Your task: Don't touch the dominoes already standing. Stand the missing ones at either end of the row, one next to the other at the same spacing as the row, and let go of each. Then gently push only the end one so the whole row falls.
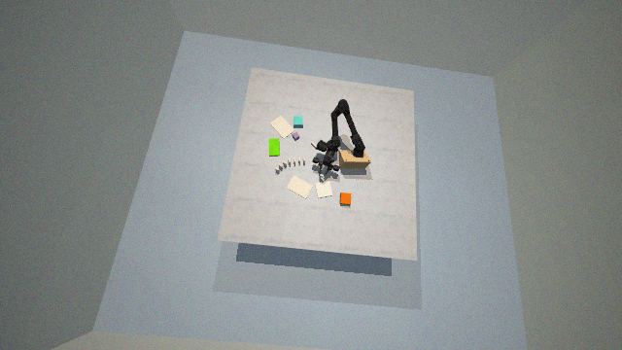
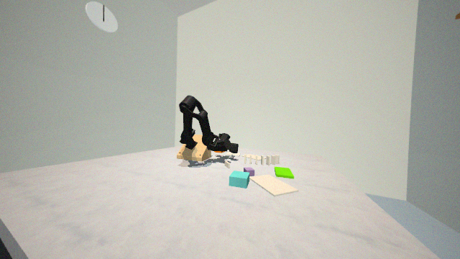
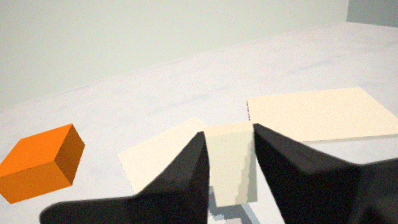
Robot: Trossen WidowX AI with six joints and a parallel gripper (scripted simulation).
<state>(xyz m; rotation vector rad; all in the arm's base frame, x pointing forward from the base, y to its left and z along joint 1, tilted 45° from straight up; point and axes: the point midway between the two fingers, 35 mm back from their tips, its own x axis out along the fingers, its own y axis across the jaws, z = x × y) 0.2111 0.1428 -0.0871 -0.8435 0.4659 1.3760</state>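
Now: the purple cube 270 mm to the right of my gripper tip, 230 mm ahead of it and 60 mm below it. The rest, counted from my gripper tip: green tile 360 mm ahead, 150 mm to the right, 70 mm below; teal block 380 mm to the right, 240 mm ahead, 60 mm below; orange cube 190 mm behind, 100 mm to the left, 60 mm below.
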